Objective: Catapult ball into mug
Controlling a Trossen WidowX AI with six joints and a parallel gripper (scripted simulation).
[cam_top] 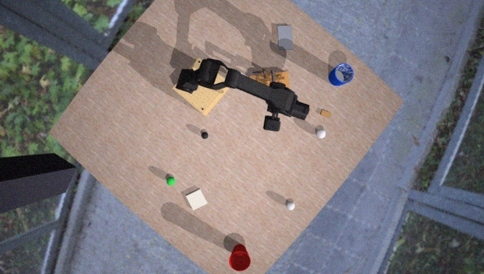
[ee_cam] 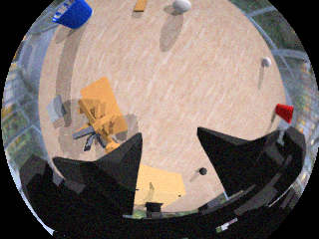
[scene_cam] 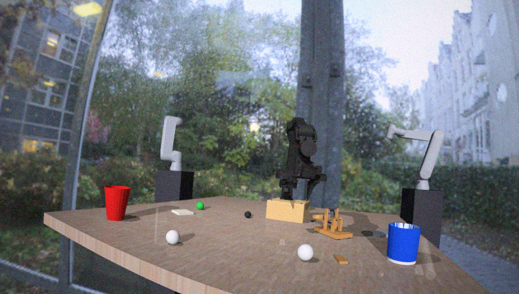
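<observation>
Right now the black ball is 21 cm behind my gripper tip, 24 cm to the right of it and 12 cm below it. From my gripper tip the other things lie so: small orange block: 25 cm ahead, 13 cm to the left, 13 cm below; grey block: 9 cm behind, 36 cm to the left, 13 cm below; blue mug: 22 cm ahead, 31 cm to the left, 11 cm below.
</observation>
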